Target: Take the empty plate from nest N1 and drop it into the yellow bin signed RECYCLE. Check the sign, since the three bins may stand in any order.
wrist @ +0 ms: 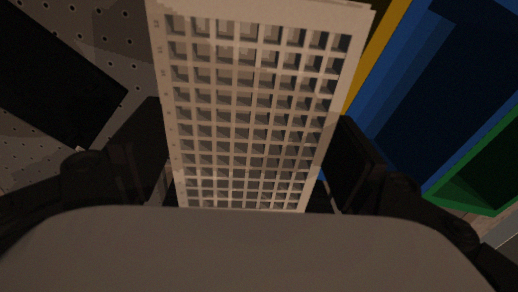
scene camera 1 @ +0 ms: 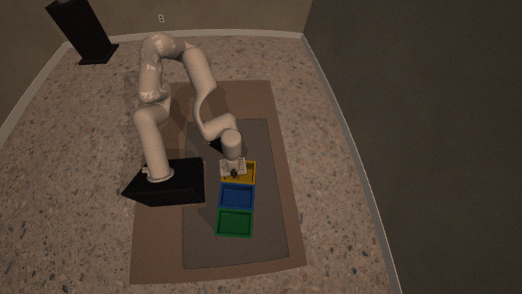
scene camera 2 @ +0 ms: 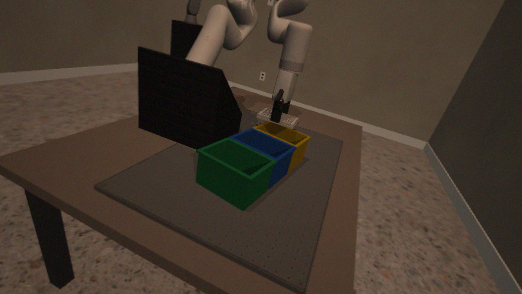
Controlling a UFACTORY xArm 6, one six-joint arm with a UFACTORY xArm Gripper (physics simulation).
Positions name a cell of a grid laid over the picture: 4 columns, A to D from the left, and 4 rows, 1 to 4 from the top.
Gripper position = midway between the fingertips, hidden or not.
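There's a gridded plate (wrist: B2) here, and a black nest (wrist: A2) too. As for me, you'd find my gripper (scene camera 2: C2), and the wrist camera catches the gripper (wrist: B2) as well.
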